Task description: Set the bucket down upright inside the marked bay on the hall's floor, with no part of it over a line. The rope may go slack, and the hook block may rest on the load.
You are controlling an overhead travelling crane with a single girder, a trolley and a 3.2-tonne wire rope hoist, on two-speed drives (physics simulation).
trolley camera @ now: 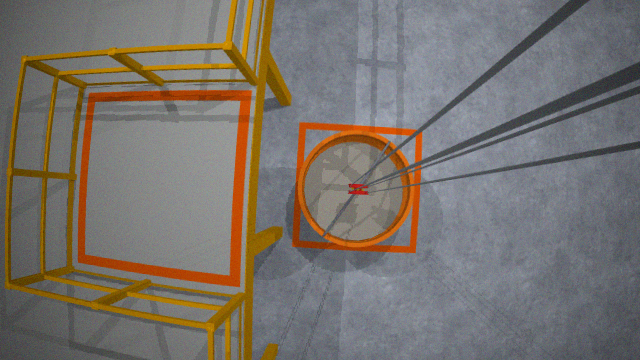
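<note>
The bucket (355,243), a round orange-rimmed tub with a grey inside, is upright in the trolley view. It appears within the marked bay (400,248), an orange square outline on the floor. From above, its rim overlaps the inner part of the left line and comes up to the lower line; a narrow gap shows at the right line. The base is hidden, so its contact with the floor cannot be told. My gripper, the red hook block (358,189), is over the bucket's middle, on the thin bail that crosses it. The ropes look straight.
A yellow railing (254,180) with splayed feet stands left of the bay. Behind it, a larger orange rectangle (84,200) is marked on a pale surface, with yellow rail frames on its upper, left and lower sides. Hoist ropes run to the upper right.
</note>
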